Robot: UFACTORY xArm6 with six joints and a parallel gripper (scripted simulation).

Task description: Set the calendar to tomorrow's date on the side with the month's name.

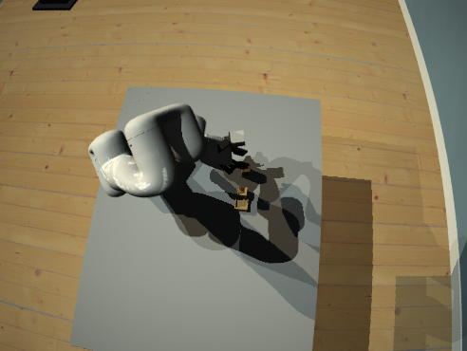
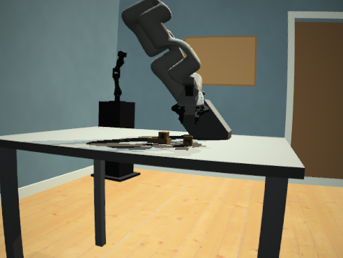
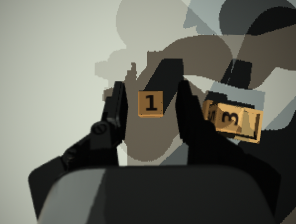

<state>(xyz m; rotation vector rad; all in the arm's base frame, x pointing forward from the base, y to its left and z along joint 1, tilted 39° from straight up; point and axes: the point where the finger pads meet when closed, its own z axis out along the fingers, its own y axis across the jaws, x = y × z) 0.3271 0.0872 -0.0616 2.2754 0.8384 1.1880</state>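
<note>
The wooden number cube is 80 mm below my hand, 20 mm ahead of it and 10 mm to the left of it. The rest, counted from my hand: wooden calendar tray 110 mm to the right, 90 mm below, 20 mm ahead.
</note>
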